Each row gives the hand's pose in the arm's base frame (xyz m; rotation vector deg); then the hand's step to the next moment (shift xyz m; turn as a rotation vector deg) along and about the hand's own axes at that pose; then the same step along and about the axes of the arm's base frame.
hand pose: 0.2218 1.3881 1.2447 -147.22 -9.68 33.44
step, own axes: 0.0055 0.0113 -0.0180 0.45 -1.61 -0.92
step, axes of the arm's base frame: 0.0129 -0.0165 0.0065 0.79 1.09 1.35
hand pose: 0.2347 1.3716 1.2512 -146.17 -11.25 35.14
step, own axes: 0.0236 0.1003 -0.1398 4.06 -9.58 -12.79
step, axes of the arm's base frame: 0.0874 -0.1423 0.0479 9.28 3.63 13.14
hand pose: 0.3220 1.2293 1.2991 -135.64 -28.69 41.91
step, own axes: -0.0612 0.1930 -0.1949 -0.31 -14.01 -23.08
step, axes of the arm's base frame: 0.1036 -0.2597 0.0286 11.37 0.25 24.49
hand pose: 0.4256 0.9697 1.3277 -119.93 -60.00 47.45
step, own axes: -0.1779 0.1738 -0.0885 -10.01 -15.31 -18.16
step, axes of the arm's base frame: 0.0568 -0.2551 -0.0375 2.39 -5.99 24.96
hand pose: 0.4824 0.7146 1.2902 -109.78 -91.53 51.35
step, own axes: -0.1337 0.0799 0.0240 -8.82 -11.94 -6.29
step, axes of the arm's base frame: 0.0214 -0.1478 -0.0504 -4.10 -6.00 14.39
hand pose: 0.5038 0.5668 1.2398 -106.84 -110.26 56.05
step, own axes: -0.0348 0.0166 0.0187 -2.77 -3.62 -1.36
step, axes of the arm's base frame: 0.0051 -0.0396 -0.0156 -1.58 -2.06 3.99
